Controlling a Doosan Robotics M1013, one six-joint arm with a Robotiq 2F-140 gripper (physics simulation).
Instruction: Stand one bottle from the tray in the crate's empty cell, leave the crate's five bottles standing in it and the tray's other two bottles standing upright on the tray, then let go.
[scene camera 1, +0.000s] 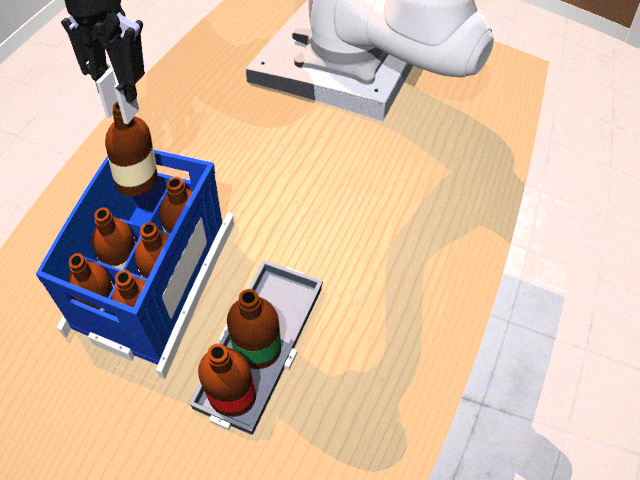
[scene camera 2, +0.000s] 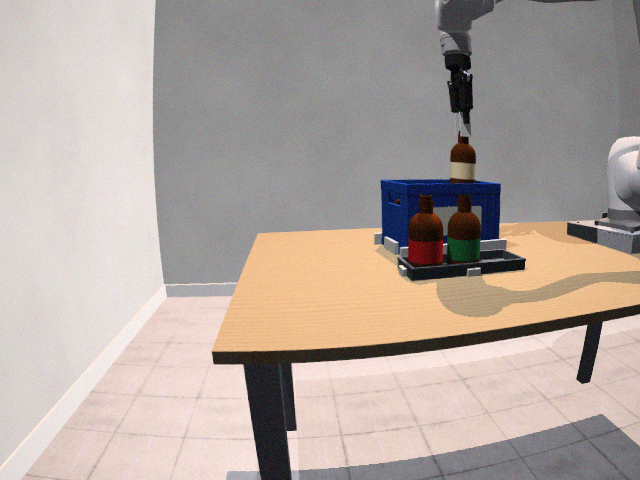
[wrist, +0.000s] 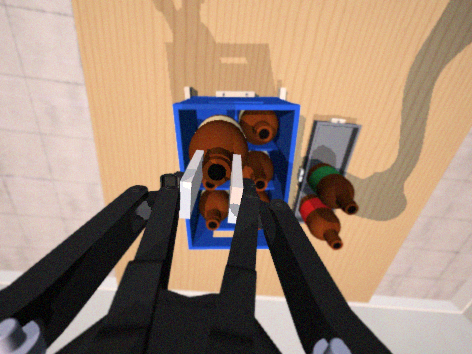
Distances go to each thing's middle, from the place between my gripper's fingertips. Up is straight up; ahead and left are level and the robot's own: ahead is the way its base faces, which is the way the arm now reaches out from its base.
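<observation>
The white guide strip (scene camera 1: 200, 283) is 7 cm ahead of my hand and 13 cm to the left of it, and it is 28 cm below my hand as well. Counted from my hand again, the green-labelled bottle (scene camera 1: 253, 324) is 11 cm ahead, 26 cm to the left and 22 cm below. The red-labelled bottle (scene camera 1: 225, 375) is 20 cm ahead of my hand, 22 cm below it and 26 cm to the left of it.
</observation>
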